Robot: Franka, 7 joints.
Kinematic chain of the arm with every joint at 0, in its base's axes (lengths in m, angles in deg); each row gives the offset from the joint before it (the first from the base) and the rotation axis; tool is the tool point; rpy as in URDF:
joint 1: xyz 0 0 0.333 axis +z
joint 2: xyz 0 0 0 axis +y
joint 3: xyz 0 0 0.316 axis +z
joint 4: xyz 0.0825 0 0 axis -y
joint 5: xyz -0.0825 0 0.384 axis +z
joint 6: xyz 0 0 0 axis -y
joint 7: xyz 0.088 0 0 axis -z
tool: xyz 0 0 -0.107 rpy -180 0 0
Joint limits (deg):
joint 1: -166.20..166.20
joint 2: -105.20..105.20
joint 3: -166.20..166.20
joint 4: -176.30..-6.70
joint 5: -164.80..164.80
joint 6: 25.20..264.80
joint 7: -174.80..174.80
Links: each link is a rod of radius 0.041 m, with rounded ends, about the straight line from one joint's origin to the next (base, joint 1, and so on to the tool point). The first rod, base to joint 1, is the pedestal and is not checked.
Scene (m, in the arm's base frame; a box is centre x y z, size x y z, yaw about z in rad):
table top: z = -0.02
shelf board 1: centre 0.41 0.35 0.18 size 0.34 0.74 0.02 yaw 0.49
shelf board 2: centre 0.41 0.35 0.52 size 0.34 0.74 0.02 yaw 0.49
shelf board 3: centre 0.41 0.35 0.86 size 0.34 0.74 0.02 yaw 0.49
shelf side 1: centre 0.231 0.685 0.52 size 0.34 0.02 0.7 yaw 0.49
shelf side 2: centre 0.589 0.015 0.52 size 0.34 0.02 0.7 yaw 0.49
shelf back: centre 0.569 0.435 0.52 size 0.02 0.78 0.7 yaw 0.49
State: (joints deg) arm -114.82 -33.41 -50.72 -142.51 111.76 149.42 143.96
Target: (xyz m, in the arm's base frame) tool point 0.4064 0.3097 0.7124
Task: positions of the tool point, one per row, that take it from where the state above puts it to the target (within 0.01 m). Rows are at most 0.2 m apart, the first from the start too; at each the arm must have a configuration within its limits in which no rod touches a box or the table.
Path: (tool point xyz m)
1: -0.4552 0.0795 0.3456
2: -0.3880 0.2476 0.2994
3: -0.2581 0.3801 0.3149
4: -0.1007 0.4426 0.3878
5: 0.0416 0.4206 0.4982
6: 0.1328 0.3224 0.6169
7: 0.1534 0.1748 0.7124
8: 0.2280 0.2305 0.7307
9: 0.3135 0.2768 0.7310
10: 0.4064 0.3097 0.7124

